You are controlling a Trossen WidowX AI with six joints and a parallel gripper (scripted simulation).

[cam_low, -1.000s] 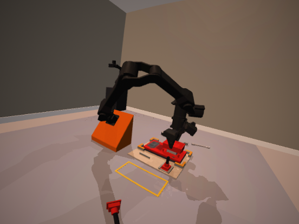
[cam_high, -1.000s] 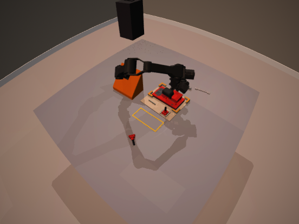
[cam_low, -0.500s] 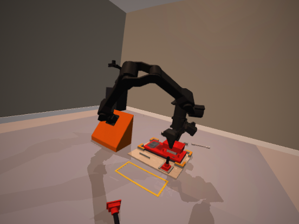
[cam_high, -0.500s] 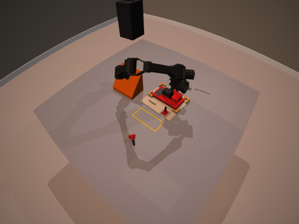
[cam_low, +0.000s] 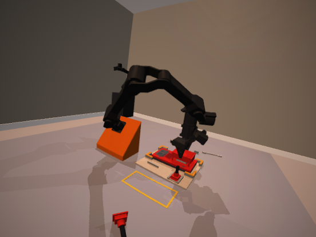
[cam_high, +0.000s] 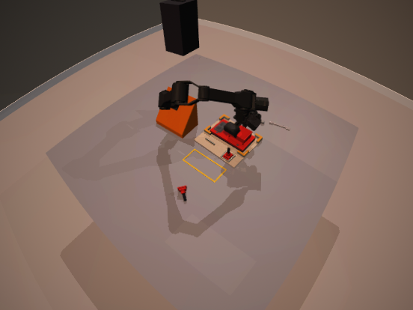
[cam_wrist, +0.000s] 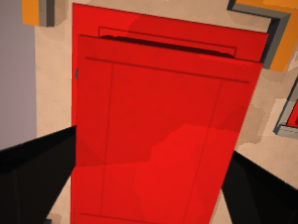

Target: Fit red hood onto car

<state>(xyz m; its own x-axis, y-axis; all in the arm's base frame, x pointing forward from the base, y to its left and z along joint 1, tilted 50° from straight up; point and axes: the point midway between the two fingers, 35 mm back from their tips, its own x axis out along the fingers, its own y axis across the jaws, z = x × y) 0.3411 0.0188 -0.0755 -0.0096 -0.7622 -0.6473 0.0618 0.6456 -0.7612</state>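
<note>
Now: gripper tip 30 mm above the grey engine block. Round my gripper tip: red hood 10 mm above; then small wheel 230 mm to the left, 140 mm behind, 40 mm below; then thin metal rod 230 mm to the left, 120 mm ahead, 50 mm below.
</note>
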